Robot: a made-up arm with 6 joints.
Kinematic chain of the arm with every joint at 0, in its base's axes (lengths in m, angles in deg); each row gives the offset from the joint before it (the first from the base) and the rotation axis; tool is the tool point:
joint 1: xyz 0 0 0.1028 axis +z
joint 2: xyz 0 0.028 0 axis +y
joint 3: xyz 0 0 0.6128 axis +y
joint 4: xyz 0 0 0.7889 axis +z
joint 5: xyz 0 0 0 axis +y
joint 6: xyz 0 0 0.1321 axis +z
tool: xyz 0 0 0
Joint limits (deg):
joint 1: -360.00..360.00
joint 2: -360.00..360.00
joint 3: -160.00..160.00
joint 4: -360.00..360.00
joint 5: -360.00..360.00
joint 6: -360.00..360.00
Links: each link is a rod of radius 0.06 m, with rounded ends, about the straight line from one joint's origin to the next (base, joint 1, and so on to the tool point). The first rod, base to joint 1, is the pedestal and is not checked.
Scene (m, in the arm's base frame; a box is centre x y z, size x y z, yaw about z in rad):
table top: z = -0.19
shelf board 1: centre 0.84 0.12 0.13 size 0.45 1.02 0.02 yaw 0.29
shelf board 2: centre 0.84 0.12 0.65 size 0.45 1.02 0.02 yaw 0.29
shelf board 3: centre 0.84 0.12 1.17 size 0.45 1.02 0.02 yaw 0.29
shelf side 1: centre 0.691 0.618 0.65 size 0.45 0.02 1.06 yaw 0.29
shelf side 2: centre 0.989 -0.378 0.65 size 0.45 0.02 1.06 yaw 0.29
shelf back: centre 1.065 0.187 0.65 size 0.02 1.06 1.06 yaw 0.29
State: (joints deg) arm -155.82 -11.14 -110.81 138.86 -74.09 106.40
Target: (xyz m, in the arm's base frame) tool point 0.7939 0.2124 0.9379
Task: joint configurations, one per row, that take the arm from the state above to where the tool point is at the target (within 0.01 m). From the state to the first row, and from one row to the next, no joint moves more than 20 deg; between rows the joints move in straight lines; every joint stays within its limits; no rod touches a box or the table.
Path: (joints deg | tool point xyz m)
1: -161.89 -2.68 -119.01 155.53 -68.96 108.80 | 0.7525 0.2704 0.3711
2: -167.96 5.78 -127.21 172.21 -63.84 111.20 | 0.7090 0.1390 0.3710
3: -174.03 14.24 -135.40 188.88 -58.71 113.61 | 0.6420 0.0215 0.3485
4: -180.10 22.70 -143.60 205.55 -53.59 116.01 | 0.5569 -0.0748 0.3050
5: -186.18 31.17 -151.80 222.23 -48.46 118.41 | 0.4614 -0.1450 0.2436
6: -192.25 39.63 -160.00 238.90 -43.34 120.81 | 0.3649 -0.1873 0.1677
7: -188.41 37.79 -149.12 219.49 -50.70 117.93 | 0.4474 -0.1602 0.3432
8: -184.56 35.94 -138.23 200.08 -58.06 115.05 | 0.4950 -0.1062 0.5190
9: -180.72 34.10 -127.35 180.67 -65.42 112.17 | 0.5053 -0.0358 0.6823
10: -176.88 32.26 -116.47 161.25 -72.79 109.28 | 0.4832 0.0389 0.8234
11: -173.04 30.42 -105.59 141.84 -80.15 106.40 | 0.4383 0.1063 0.9379
12: -170.65 14.70 -93.01 142.54 -75.17 106.40 | 0.6132 0.1513 0.9615
13: -168.26 -1.02 -80.43 143.25 -70.19 106.40 | 0.7939 0.2123 0.9379

